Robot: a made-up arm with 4 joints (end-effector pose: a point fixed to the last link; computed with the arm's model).
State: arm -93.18 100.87 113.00 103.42
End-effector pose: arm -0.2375 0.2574 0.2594 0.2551 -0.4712 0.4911 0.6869
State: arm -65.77 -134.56 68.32 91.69
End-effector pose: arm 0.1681 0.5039 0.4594 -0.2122 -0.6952 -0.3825 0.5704
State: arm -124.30 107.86 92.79 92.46
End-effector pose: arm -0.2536 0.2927 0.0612 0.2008 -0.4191 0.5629 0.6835
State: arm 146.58 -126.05 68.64 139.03
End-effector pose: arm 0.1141 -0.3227 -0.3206 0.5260 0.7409 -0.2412 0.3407
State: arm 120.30 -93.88 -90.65 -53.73
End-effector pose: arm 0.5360 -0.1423 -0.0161 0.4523 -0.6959 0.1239 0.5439
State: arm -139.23 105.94 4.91 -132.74
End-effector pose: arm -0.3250 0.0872 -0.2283 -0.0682 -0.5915 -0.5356 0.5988
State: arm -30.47 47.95 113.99 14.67
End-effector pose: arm -0.2330 -0.0868 0.1897 -0.5057 0.1139 -0.7894 0.3288
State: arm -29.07 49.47 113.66 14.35
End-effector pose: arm -0.2426 -0.0837 0.1933 -0.5092 0.1297 -0.7833 0.3321
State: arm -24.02 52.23 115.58 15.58
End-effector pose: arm -0.2583 -0.0782 0.2011 -0.5125 0.1781 -0.7749 0.3242
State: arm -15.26 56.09 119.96 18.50
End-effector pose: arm -0.2773 -0.0742 0.2147 -0.5178 0.2567 -0.7572 0.3043
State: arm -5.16 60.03 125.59 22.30
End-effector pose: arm -0.2930 -0.0769 0.2304 -0.5261 0.3409 -0.7274 0.2790
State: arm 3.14 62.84 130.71 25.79
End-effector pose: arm -0.3011 -0.0848 0.2410 -0.5345 0.4042 -0.6967 0.2559
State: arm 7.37 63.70 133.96 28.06
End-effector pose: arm -0.3012 -0.0902 0.2432 -0.5374 0.4345 -0.6819 0.2396
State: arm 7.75 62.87 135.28 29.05
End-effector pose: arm -0.2959 -0.0902 0.2393 -0.5340 0.4373 -0.6861 0.2299
